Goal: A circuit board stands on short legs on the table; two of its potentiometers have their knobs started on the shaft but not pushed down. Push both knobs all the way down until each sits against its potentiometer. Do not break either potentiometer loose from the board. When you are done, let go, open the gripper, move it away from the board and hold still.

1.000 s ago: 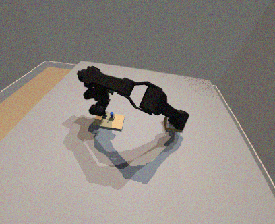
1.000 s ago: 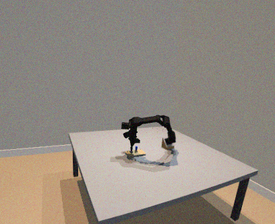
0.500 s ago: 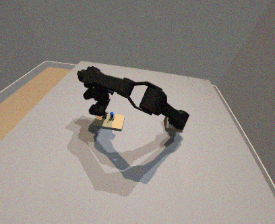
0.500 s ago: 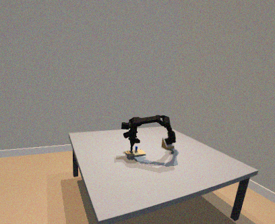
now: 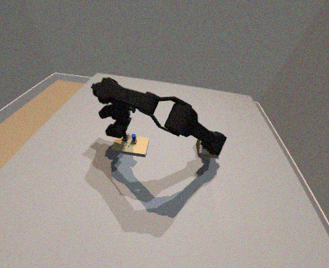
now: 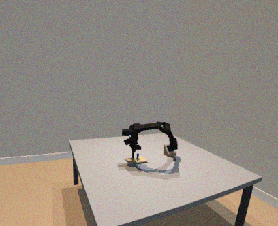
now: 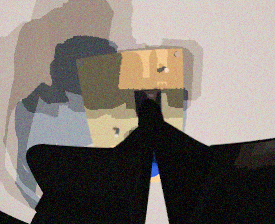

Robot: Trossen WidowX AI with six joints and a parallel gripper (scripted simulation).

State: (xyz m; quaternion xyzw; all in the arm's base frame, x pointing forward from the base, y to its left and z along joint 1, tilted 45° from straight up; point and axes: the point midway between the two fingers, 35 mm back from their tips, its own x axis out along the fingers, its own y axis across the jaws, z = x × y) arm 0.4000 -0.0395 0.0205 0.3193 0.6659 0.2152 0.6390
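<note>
Right now my gripper tip is 1 cm above the black knob. From my gripper tip the other things lie so: blue knob 4 cm behind, 1 cm to the left, 2 cm below.
</note>
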